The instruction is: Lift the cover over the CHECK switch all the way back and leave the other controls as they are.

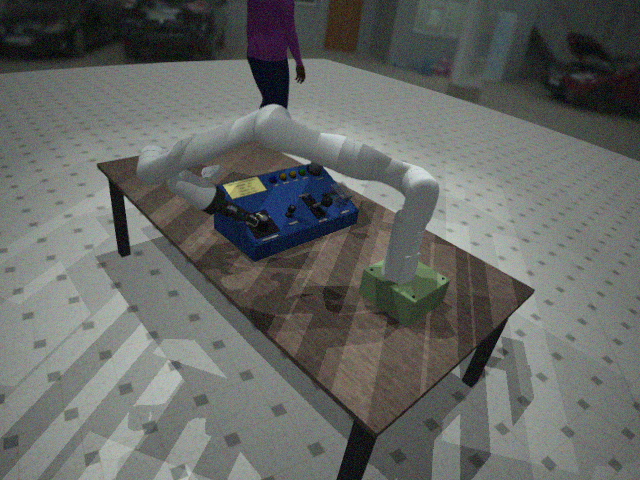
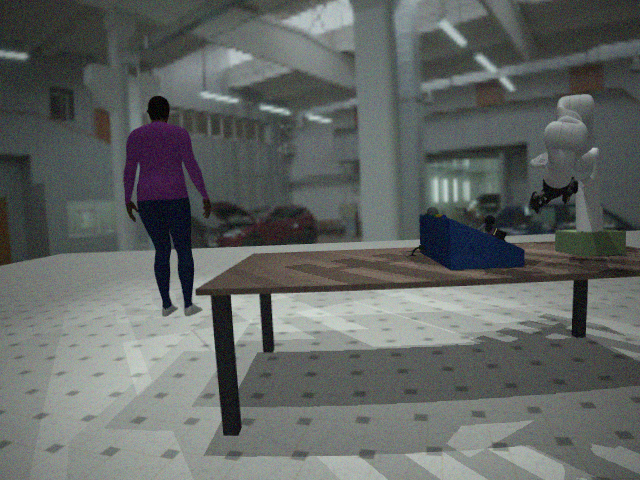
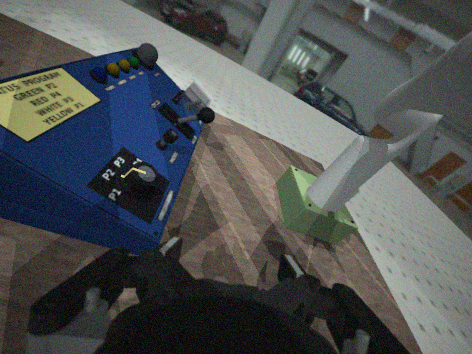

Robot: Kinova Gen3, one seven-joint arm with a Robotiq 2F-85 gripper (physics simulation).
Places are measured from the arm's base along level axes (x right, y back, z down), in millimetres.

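Pixels of known places: gripper, fingertip midpoint: (image 1: 248, 221) (image 2: 551, 207) (image 3: 230, 257); arm's base at its link origin: (image 1: 396, 273) (image 2: 588, 231) (image 3: 319, 198).
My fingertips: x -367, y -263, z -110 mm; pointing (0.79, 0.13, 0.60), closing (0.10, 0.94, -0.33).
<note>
Ahead of a thing's pixels: the offset from my fingertips to its top centre. "pt": to the spot under its first point. Level surfaces: height alone.
The blue control panel @(pt dx +230, dy -219, dz +90 mm) (image 1: 281, 204) (image 2: 475, 245) (image 3: 135, 115) has a sloped top. A clear, box-like cover @(dx +472, dy -201, dz +38 mm) (image 1: 339, 192) (image 3: 198, 96) stands out from its far right part, beside the black-knobbed lever @(pt dx +355, dy -118, dz +41 mm) (image 1: 327, 199) (image 3: 206, 115). It seems to be down over its small switch; its exact angle and the CHECK label are too small to make out. My gripper (image 1: 249, 219) (image 2: 553, 198) (image 3: 230, 257) is open and empty. It is near the panel's rotary-knob end, above and in front of it, well apart from the cover.
The rotary knob @(dx +118, dy -136, dz +73 mm) (image 1: 261, 219) (image 3: 144, 177), a small toggle @(dx +234, dy -165, dz +64 mm) (image 1: 291, 210) (image 3: 167, 138), coloured buttons and a grey dome @(pt dx +435, dy -339, dz +22 mm) (image 1: 314, 168) (image 3: 147, 56) stand up from the panel. The arm's green base (image 1: 404, 294) (image 2: 589, 243) (image 3: 305, 212) sits on the table @(dz +201 mm) (image 1: 330, 330) (image 2: 330, 273). A person (image 1: 271, 41) (image 2: 162, 170) stands beyond.
</note>
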